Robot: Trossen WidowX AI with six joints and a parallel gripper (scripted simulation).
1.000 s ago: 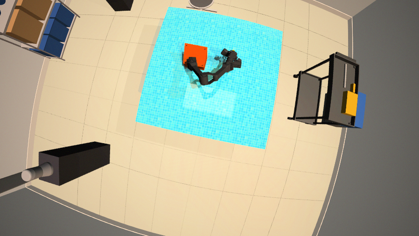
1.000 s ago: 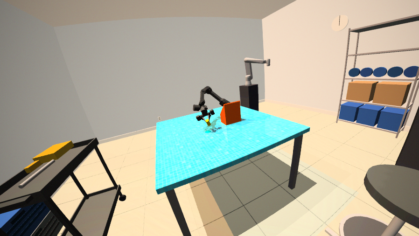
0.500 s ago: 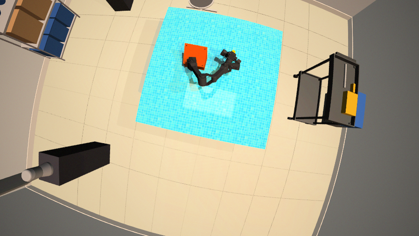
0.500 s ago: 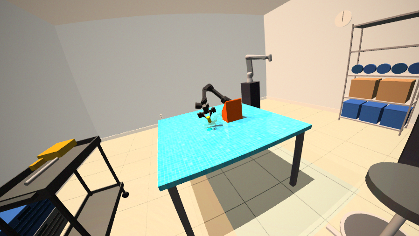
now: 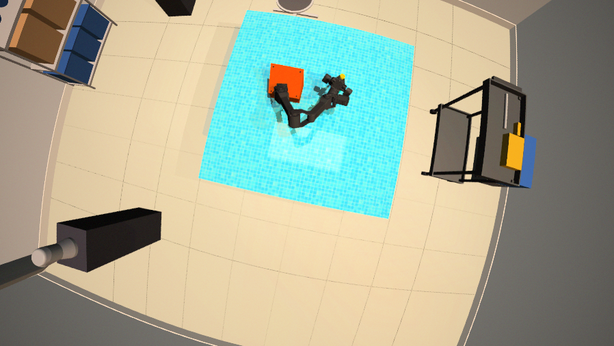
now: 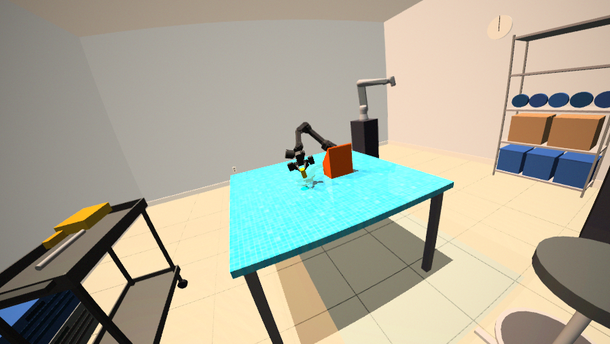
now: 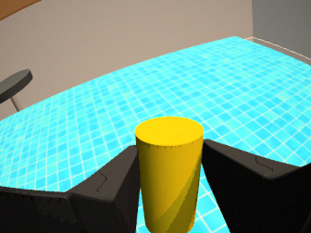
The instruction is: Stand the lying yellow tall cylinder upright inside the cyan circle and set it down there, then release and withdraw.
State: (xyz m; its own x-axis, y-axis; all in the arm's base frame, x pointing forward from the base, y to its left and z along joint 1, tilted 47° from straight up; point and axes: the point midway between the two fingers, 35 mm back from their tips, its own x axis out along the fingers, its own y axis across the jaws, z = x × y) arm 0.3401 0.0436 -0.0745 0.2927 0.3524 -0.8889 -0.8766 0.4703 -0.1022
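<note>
The cyan circle lies 1 cm behind my gripper tip, 2 cm to the right of it and 14 cm below it. Round my gripper tip: yellow cylinder (1 cm behind, 2 cm below).
</note>
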